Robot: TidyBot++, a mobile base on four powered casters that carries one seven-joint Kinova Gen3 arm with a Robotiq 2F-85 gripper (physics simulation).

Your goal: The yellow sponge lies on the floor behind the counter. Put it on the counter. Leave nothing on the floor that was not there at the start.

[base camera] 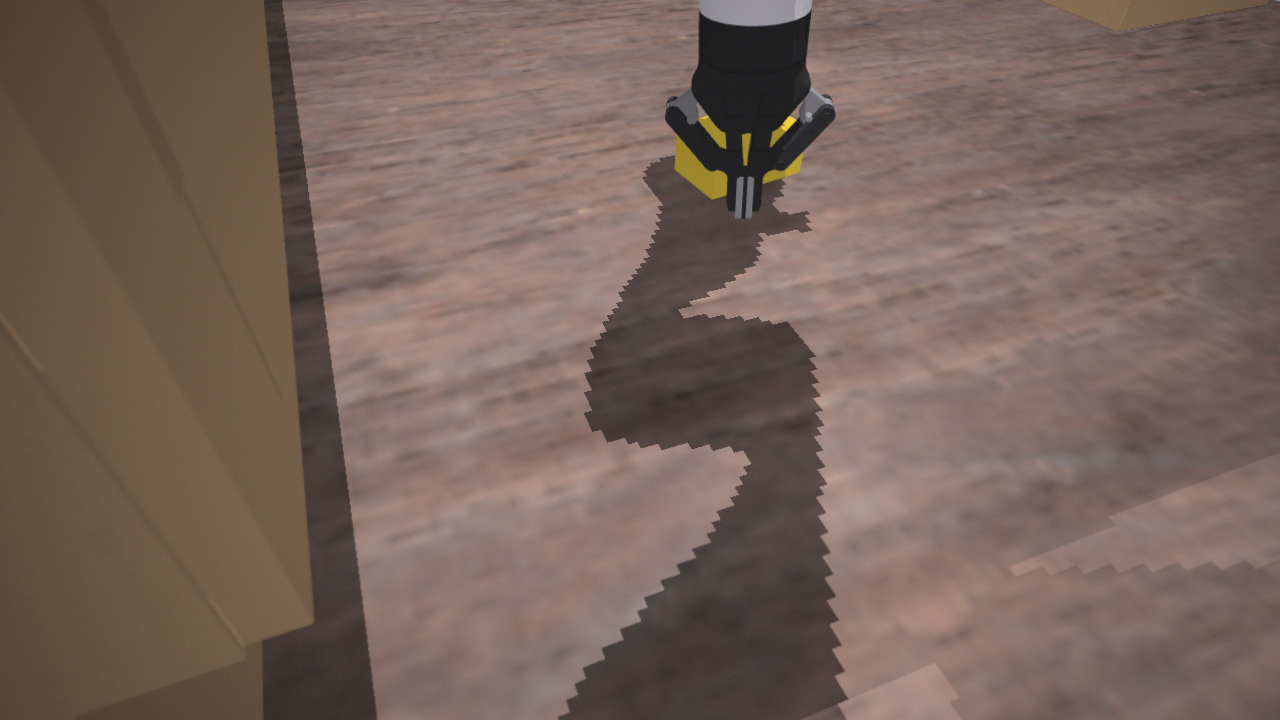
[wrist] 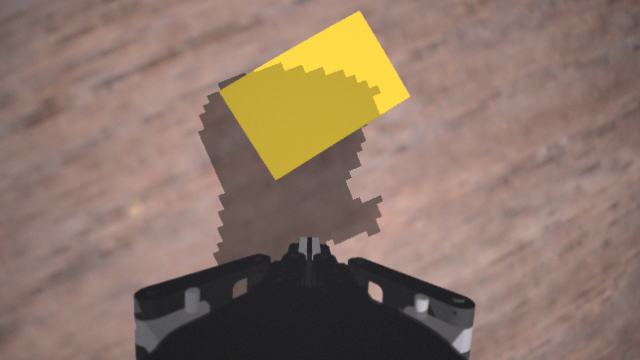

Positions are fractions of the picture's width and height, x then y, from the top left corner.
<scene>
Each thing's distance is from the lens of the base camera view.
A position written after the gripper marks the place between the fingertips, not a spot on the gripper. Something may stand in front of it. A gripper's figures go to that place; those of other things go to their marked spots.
gripper (base camera: 0.58,0.30): 0.63 m
yellow sponge (base camera: 0.56,0.25): 0.67 m
tan counter (base camera: 0.13,0.74): 0.20 m
The marked spots on the tan counter and the yellow sponge are 0.55 m apart.
</scene>
